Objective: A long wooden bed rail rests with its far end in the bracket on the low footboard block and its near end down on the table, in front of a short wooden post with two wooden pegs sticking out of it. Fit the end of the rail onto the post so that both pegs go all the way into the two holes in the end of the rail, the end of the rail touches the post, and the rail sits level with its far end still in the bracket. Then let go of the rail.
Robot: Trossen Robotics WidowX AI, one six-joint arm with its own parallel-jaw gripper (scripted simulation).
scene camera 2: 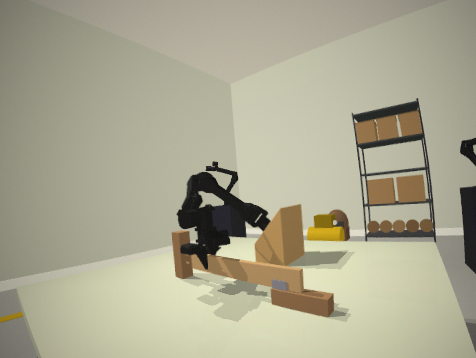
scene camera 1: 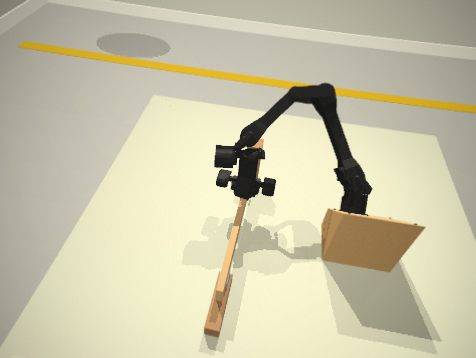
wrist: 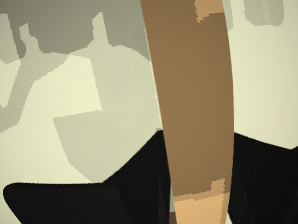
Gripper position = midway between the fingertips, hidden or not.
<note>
In view: my gripper (scene camera 1: 244,199) and a wooden bed rail (scene camera 2: 260,273).
The wooden bed rail shows as well in scene camera 1 (scene camera 1: 220,291) and in the wrist view (wrist: 190,54). My gripper also shows in scene camera 2 (scene camera 2: 208,268) and in the wrist view (wrist: 183,134).
</note>
